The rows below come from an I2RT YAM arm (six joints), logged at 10 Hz.
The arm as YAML. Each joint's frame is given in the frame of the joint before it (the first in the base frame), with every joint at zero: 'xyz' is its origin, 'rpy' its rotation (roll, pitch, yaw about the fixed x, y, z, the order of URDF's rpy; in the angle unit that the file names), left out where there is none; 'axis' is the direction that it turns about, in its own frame. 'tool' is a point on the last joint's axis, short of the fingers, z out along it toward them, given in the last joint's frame.
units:
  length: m
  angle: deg
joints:
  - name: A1
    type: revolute
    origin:
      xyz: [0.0, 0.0, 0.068]
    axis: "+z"
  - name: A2
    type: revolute
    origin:
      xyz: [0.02, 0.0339, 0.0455]
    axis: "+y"
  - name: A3
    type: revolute
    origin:
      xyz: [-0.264, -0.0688, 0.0]
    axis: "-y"
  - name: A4
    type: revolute
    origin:
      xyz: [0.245, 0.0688, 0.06]
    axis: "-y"
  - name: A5
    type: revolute
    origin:
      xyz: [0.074, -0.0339, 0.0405]
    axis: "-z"
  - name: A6
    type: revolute
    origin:
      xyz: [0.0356, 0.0, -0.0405]
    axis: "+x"
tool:
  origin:
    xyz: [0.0, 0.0, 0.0]
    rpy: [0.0, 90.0, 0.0]
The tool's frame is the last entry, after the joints.
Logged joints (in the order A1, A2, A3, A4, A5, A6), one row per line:
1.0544, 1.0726, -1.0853, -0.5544, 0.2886, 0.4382
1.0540, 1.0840, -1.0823, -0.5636, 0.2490, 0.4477
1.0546, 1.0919, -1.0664, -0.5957, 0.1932, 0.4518
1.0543, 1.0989, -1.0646, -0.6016, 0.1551, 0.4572
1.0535, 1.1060, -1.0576, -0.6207, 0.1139, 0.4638
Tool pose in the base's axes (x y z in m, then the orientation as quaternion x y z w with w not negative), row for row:
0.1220, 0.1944, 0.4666, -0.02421, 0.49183, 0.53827, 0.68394
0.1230, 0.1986, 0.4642, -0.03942, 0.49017, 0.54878, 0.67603
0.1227, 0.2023, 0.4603, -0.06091, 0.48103, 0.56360, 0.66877
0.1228, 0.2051, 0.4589, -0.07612, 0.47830, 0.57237, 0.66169
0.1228, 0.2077, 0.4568, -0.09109, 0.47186, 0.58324, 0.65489
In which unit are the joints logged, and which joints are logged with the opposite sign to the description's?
The joints are logged in radians. Opposite sign: A3, A4.
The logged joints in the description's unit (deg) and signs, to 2 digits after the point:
60.41, 61.46, 62.18, 31.76, 16.54, 25.11
60.39, 62.11, 62.01, 32.29, 14.27, 25.65
60.42, 62.56, 61.10, 34.13, 11.07, 25.89
60.41, 62.96, 61.00, 34.47, 8.89, 26.20
60.36, 63.37, 60.60, 35.56, 6.53, 26.57

